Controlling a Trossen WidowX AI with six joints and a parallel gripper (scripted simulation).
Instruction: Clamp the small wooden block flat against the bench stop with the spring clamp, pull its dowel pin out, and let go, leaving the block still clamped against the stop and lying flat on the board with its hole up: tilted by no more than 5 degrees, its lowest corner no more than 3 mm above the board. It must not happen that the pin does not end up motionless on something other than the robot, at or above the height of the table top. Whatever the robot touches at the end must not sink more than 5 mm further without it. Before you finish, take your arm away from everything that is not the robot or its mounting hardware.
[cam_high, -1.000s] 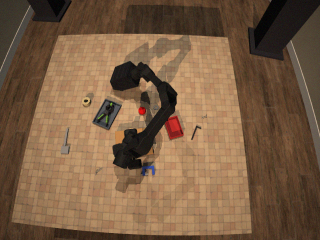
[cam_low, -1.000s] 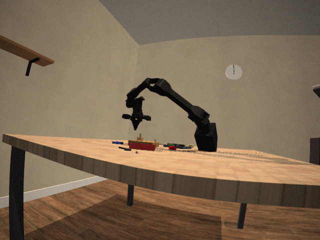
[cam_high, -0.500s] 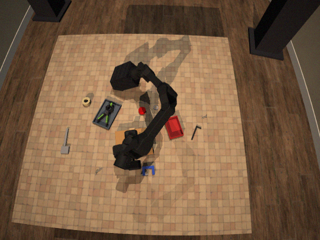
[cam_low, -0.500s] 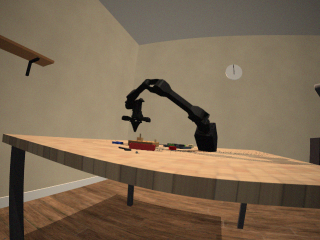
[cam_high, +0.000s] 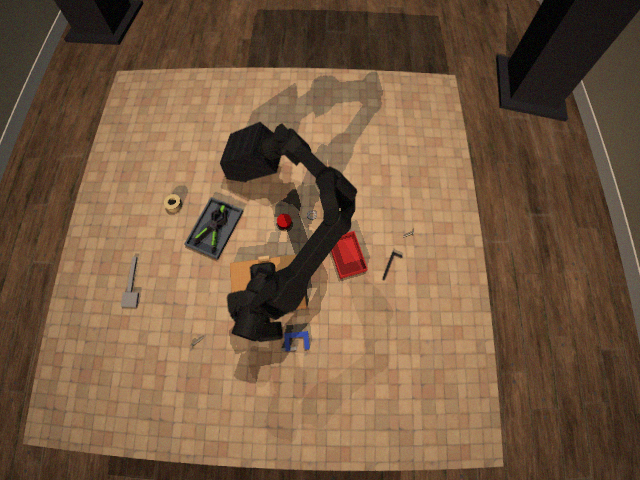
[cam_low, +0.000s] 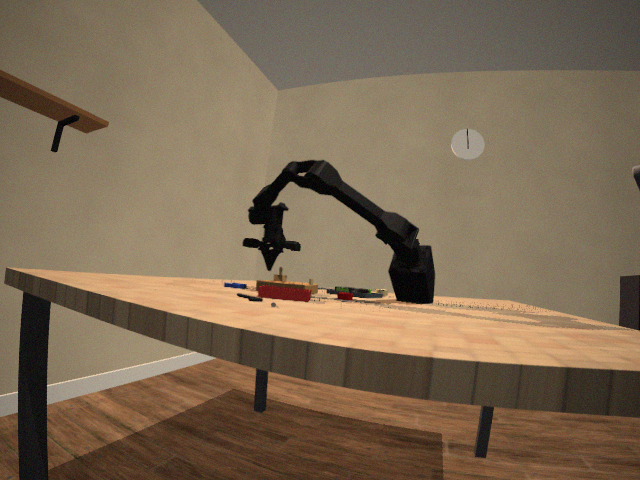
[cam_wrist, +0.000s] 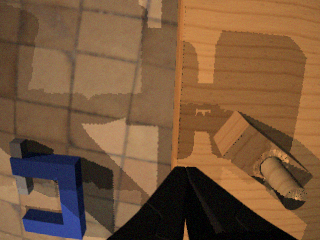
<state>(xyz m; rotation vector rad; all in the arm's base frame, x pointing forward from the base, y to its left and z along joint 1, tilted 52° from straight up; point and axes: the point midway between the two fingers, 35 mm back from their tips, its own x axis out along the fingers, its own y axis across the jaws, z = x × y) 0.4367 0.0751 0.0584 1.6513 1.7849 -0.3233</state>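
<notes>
Right now my hand is 40 mm past the dowel pin, 40 mm above it and 10 mm to the left of it. Round my hand: small wooden block (60 mm below, 40 mm behind, 10 mm to the right); wooden board (80 mm below, 70 mm behind, 30 mm to the right); red bin (200 mm behind, 180 mm to the left, 90 mm below).
</notes>
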